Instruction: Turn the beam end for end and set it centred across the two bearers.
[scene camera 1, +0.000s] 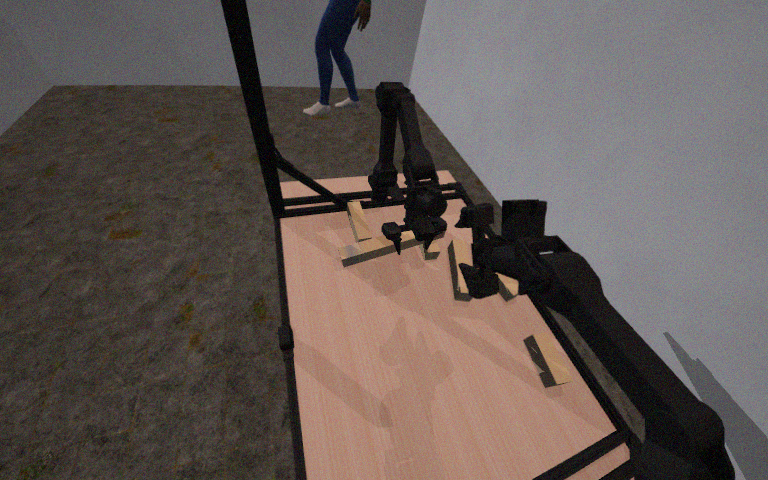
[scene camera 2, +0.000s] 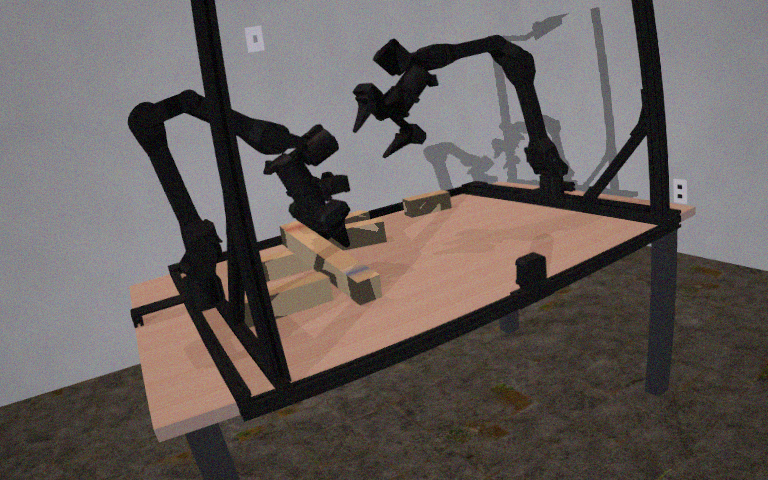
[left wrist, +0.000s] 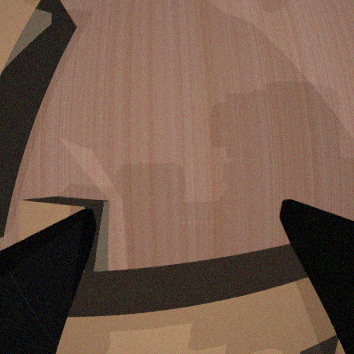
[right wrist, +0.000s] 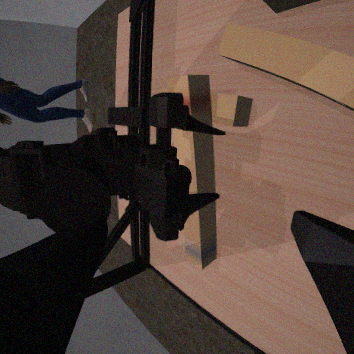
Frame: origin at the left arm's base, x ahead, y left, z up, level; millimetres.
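Where they show: left gripper, fingertip midpoint: (scene camera 1: 412, 251) (scene camera 2: 338, 242) (left wrist: 188, 214) (right wrist: 220, 164); right gripper, fingertip midpoint: (scene camera 1: 458, 244) (scene camera 2: 369, 145) (right wrist: 201, 222); left arm's base, link origin: (scene camera 1: 378, 196) (scene camera 2: 207, 304) (right wrist: 134, 144); right arm's base, link origin: (scene camera 2: 553, 196).
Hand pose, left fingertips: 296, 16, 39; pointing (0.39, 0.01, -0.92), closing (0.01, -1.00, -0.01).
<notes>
Each offset is from my left fingertips to the centre of the thing, as dx, dy, dz.
The long wooden beam @[-52, -44, -9] (scene camera 1: 373, 244) (scene camera 2: 317, 251) (left wrist: 150, 325) (right wrist: 206, 160) has a blue band near its near end in scene camera 2 and a faint red mark near the other. It lies against or across two pale blocks, one nearer @[-173, -125, -36] (scene camera 1: 357, 220) (scene camera 2: 303, 297), one farther @[-79, +86, -36] (scene camera 1: 431, 250) (scene camera 2: 286, 264) (left wrist: 42, 215) (right wrist: 227, 106). Which blocks are the bearers I cannot tell. My left gripper (scene camera 1: 412, 249) (scene camera 2: 339, 229) (left wrist: 188, 214) (right wrist: 220, 164) is open and empty, low over the beam. My right gripper (scene camera 1: 459, 244) (scene camera 2: 370, 143) (right wrist: 201, 222) is open and empty, high above the table.
A longer block @[+73, +147, -33] (scene camera 1: 464, 249) (scene camera 2: 368, 233) (left wrist: 15, 30) (right wrist: 300, 60) lies beside the beam's group, with another block @[+118, +263, -36] (scene camera 1: 508, 285) (scene camera 2: 359, 215) behind it. A separate block @[+385, +251, -35] (scene camera 1: 546, 362) (scene camera 2: 427, 204) lies near the table's far edge in scene camera 2. Black frame rails border the table.
</notes>
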